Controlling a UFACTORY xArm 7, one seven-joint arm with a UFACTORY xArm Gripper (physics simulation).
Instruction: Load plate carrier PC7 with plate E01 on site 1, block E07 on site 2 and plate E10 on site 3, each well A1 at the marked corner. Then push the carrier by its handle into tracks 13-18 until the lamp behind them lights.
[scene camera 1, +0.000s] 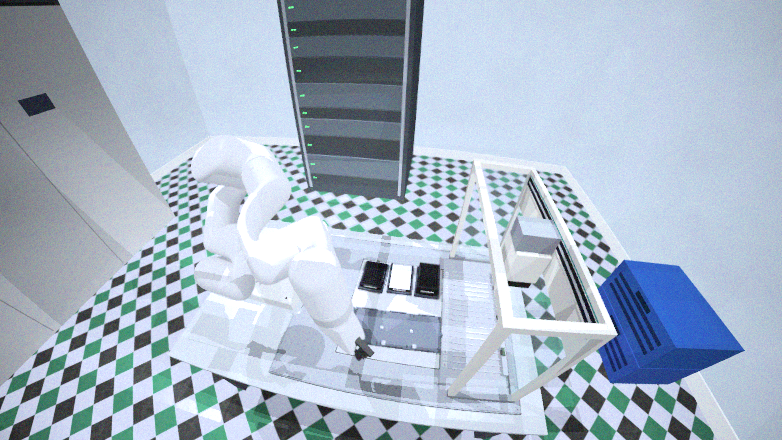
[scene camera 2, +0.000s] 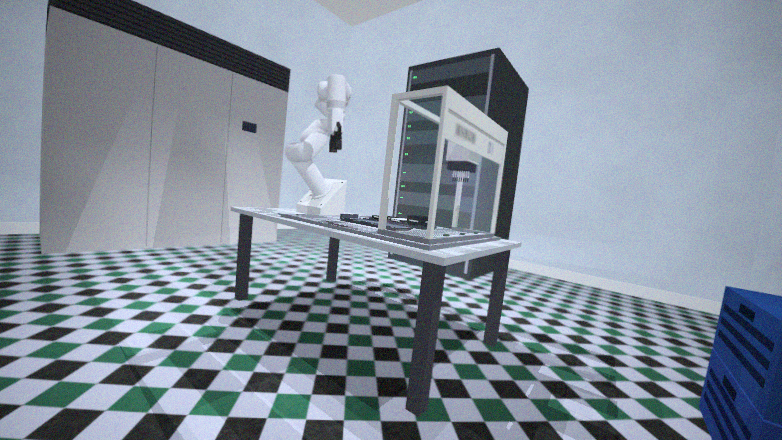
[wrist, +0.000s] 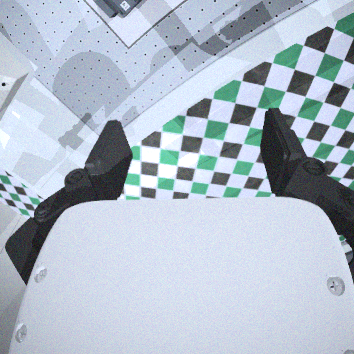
Note:
My gripper (wrist: 192, 131) is open, holding nothing. I also see a grey plate carrier (scene camera 1: 418, 332).

